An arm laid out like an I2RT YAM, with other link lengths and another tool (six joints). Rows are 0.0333 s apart.
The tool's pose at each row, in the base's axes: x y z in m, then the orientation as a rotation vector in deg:
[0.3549, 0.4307, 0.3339, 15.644, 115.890, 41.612]
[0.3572, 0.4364, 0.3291, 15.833, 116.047, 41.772]
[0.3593, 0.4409, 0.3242, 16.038, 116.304, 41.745]
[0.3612, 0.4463, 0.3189, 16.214, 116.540, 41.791]
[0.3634, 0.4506, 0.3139, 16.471, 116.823, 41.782]
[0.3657, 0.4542, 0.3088, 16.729, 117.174, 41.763]
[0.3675, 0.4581, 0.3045, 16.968, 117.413, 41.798]
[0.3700, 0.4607, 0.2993, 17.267, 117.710, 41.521]
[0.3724, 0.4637, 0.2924, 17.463, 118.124, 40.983]
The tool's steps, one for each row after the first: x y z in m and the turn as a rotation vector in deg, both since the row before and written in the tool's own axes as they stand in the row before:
[0.0048, 0.0015, 0.0060, 0.020, 0.158, 0.220]
[0.0044, 0.0005, 0.0054, 0.179, 0.194, 0.157]
[0.0052, 0.0010, 0.0057, 0.113, 0.201, 0.168]
[0.0043, 0.0003, 0.0055, 0.195, 0.215, 0.204]
[0.0040, -0.0004, 0.0053, 0.223, 0.275, 0.207]
[0.0038, 0.0004, 0.0047, 0.145, 0.191, 0.207]
[0.0034, -0.0012, 0.0052, 0.387, 0.144, 0.118]
[0.0048, -0.0019, 0.0060, 0.554, 0.193, -0.057]

